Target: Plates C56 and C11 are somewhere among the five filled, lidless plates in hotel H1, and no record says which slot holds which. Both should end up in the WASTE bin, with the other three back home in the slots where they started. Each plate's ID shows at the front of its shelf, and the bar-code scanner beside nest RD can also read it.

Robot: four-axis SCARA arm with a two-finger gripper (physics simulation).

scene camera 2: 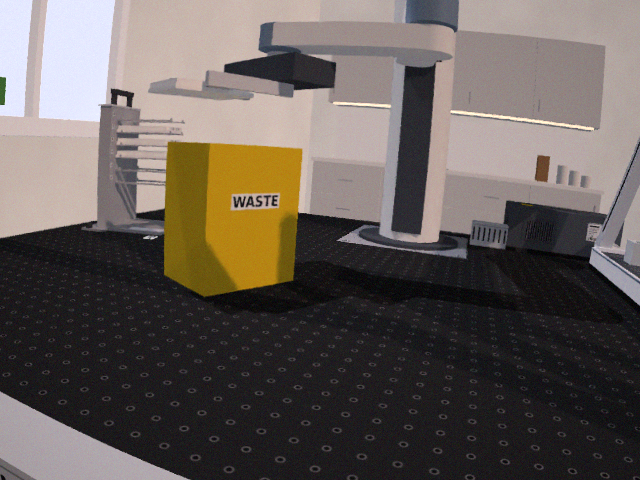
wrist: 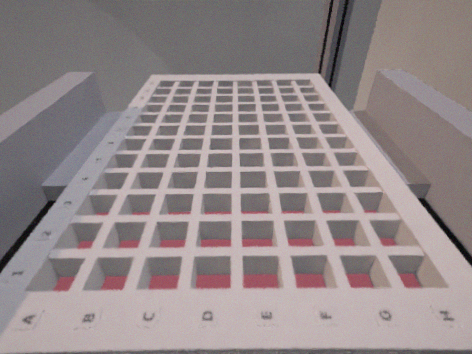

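Pixels of known places: gripper, between the fingertips: [scene camera 2: 187,81] [wrist: 235,98]; arm's base, origin of its link: [scene camera 2: 408,244].
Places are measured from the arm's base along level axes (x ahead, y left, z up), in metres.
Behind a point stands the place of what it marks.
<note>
My gripper [scene camera 2: 209,88] [wrist: 235,98] {y -0.256, x 0.602, z 0.299 m} is shut on plate C11 [scene camera 2: 180,88] {y -0.232, x 0.650, z 0.282 m} [wrist: 237,191] {y -0.234, x 0.556, z 0.296 m}, gripping its long sides. The plate is white, level and lidless, with red liquid in its wells; its ID does not show. In the scene view it hangs high above the table, over the yellow WASTE bin [scene camera 2: 248,237] {y -0.152, x 0.584, z 0.087 m} as seen from there, and apart from it; its exact place over the bin is unclear. The bin's inside is hidden. Hotel H1 [scene camera 2: 108,165] {y -0.607, x 0.387, z 0.158 m} stands behind the bin at left. Three white plates [scene camera 2: 147,130] {y -0.536, x 0.342, z 0.237 m} [scene camera 2: 144,142] {y -0.541, x 0.343, z 0.210 m} [scene camera 2: 142,154] {y -0.546, x 0.342, z 0.184 m} sit in it; two lower shelves look bare. Their IDs are unreadable.
The arm's column [scene camera 2: 413,155] {y 0.000, x 0.077, z 0.221 m} stands right of the bin. A small slotted grey block [scene camera 2: 488,235] {y 0.201, x -0.045, z 0.042 m} and a dark vented box [scene camera 2: 555,229] {y 0.371, x -0.034, z 0.082 m} are at the back right. A white-framed device [scene camera 2: 617,273] {y 0.450, x 0.259, z 0.047 m} is at the right edge.
</note>
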